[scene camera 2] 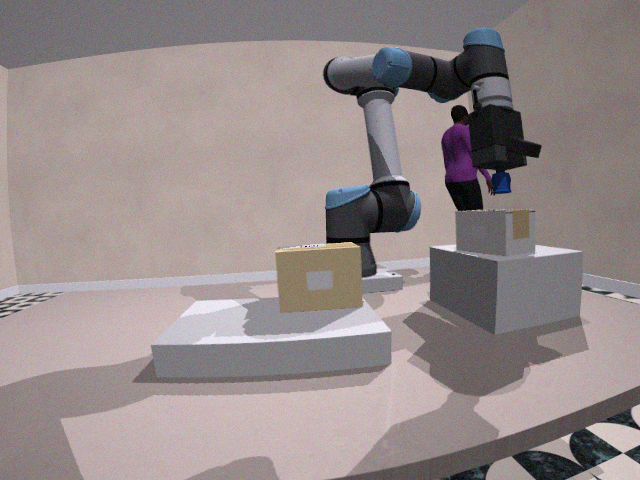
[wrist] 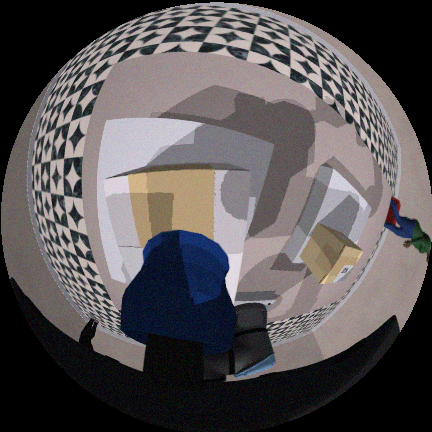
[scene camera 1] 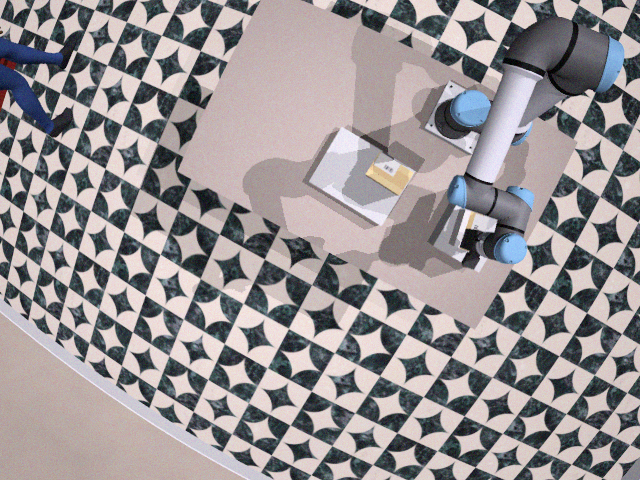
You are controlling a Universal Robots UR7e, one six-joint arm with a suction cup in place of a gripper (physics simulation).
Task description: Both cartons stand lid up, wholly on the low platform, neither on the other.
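Frame: origin at the arm's base, x ahead, y left, z up, level; millimetres.
Seen in the pictures: end effector, tool point: (scene camera 2: 502, 192) (wrist: 184, 267); arm's base, origin of the base link: (wrist: 243, 314) (scene camera 1: 454, 119).
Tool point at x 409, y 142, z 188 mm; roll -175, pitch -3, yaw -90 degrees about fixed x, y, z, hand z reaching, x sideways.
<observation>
Offsets run from my tool point to a thing's top centre.
The tan carton {dx -128, dy -314, dz -81 mm} (scene camera 1: 395, 180) (scene camera 2: 310, 294) (wrist: 319, 246) stands upright near one edge of the low white platform {dx -93, dy -405, dz -181 mm} (scene camera 1: 330, 160) (scene camera 2: 273, 356) (wrist: 342, 187), its labelled lid facing up. The white carton with tan tape {dx -31, dy +9, dz -32 mm} (scene camera 2: 480, 232) (wrist: 195, 200) rests on the taller white block {dx -43, dy +38, dz -109 mm} (scene camera 2: 460, 289) (wrist: 130, 140), lid apparently up; the arm hides part of it in scene camera 1. My blue suction cup (scene camera 2: 501, 183) (wrist: 185, 270) has its suction on and hangs a little above the white carton, with a visible gap. Nothing hangs from the cup. The cup hides part of the carton's top in the wrist view.
The robot's base plate (scene camera 1: 449, 90) (scene camera 2: 387, 282) is behind the two supports, on the beige base area (scene camera 1: 273, 77). A person in purple (scene camera 2: 459, 157) stands behind the arm. A person in blue trousers (scene camera 1: 25, 98) is at the far left.
</observation>
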